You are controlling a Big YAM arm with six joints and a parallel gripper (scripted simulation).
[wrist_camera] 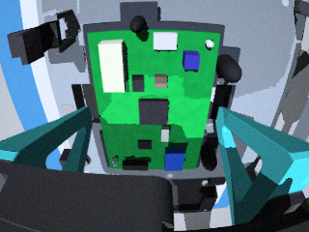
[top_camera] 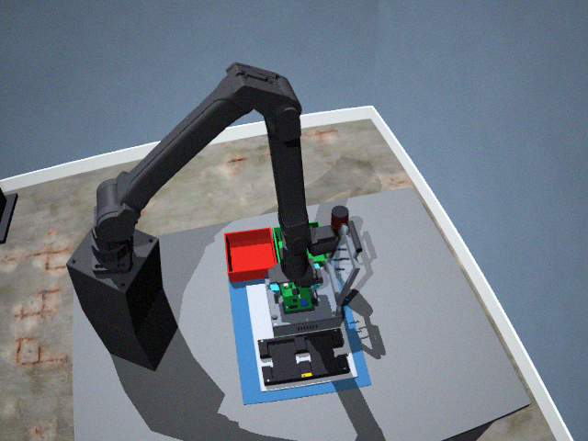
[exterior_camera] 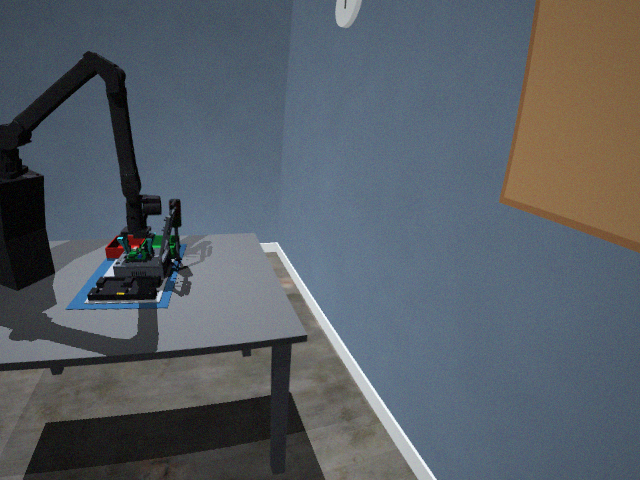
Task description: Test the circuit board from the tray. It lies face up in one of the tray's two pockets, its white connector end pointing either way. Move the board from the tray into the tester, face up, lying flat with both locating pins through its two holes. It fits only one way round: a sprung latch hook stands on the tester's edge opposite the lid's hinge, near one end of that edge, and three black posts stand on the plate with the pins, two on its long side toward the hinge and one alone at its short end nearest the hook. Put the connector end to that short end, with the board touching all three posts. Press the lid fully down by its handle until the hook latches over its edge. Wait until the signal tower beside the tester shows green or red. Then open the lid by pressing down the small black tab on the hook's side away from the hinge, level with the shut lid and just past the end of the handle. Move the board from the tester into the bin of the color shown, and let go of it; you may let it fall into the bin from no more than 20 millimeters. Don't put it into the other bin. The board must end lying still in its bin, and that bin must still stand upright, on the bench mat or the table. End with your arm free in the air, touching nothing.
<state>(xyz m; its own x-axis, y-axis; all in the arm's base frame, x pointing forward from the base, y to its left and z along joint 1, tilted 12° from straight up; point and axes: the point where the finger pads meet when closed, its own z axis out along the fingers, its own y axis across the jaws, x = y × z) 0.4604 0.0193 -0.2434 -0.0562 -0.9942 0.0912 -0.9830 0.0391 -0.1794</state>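
Right now my hand is 1 cm above the green circuit board. The rest, counted from my hand: black latch hook (6 cm to the left, 6 cm behind, 1 cm above); then clear lid (12 cm ahead, 10 cm above, 1 cm to the right); then green bin (20 cm to the left, 7 cm below, 6 cm ahead).
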